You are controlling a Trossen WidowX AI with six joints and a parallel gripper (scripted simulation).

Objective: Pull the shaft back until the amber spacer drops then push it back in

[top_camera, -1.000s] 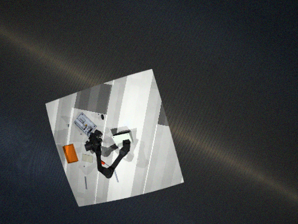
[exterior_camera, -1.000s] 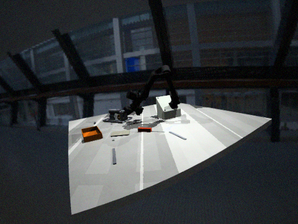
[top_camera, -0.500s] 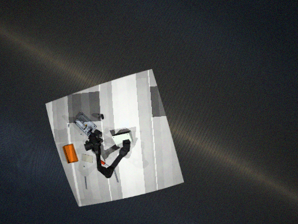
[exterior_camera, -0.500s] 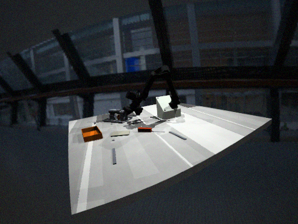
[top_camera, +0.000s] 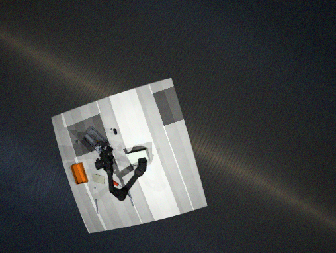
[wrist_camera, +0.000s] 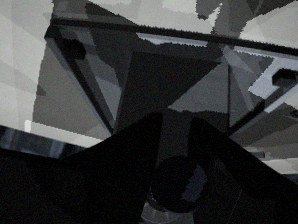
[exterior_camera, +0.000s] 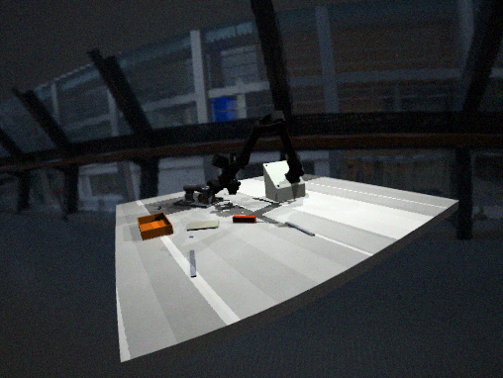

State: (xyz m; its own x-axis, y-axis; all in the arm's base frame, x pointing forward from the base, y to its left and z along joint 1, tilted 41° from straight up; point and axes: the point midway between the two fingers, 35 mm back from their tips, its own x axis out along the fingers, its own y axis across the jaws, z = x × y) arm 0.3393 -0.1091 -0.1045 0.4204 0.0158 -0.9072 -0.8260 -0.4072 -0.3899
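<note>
My gripper tip is 4 cm short of the thin shaft, 5 cm to the left of it and 3 cm below it. Also, from my gripper tip: cream card 15 cm ahead, 27 cm to the left, 5 cm below; then dark object 16 cm behind, 13 cm to the right, 3 cm below; then spacer 5 cm ahead, 8 cm to the right, 3 cm below.
</note>
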